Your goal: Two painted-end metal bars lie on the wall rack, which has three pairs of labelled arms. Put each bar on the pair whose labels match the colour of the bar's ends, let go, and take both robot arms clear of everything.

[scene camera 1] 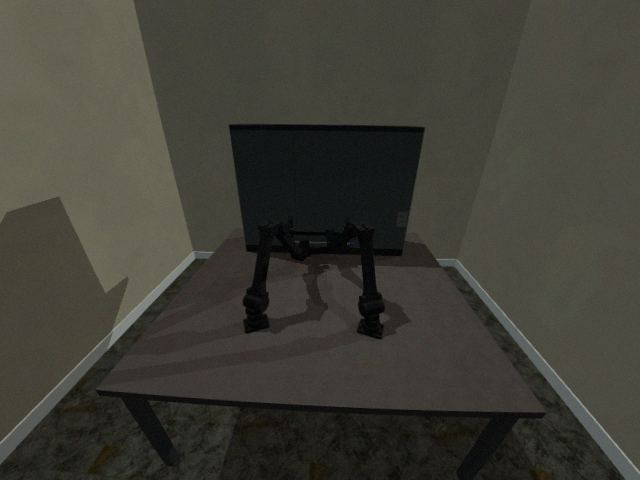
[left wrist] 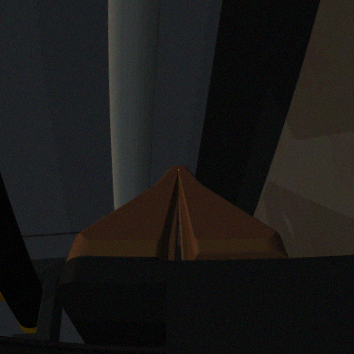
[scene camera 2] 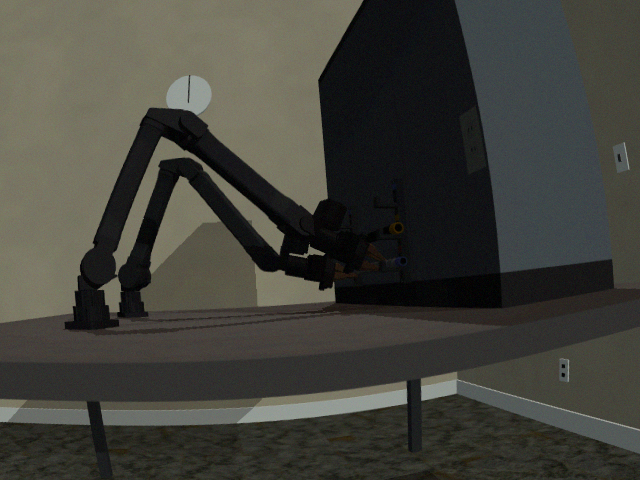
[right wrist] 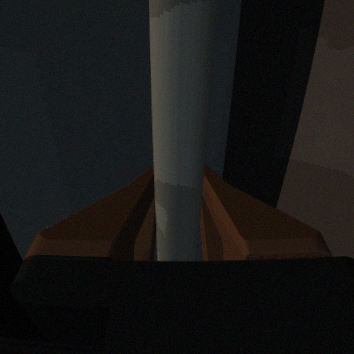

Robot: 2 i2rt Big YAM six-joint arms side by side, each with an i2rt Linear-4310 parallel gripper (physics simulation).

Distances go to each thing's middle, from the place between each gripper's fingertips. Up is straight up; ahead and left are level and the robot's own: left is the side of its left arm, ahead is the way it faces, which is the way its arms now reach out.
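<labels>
My right hand is 9 cm to the right of the silver bar (right wrist: 181, 47), 2 cm past it and 1 cm below it. As for my left hand, I find it 10 cm to the left of the silver bar, 1 cm short of it and 2 cm below it.
</labels>
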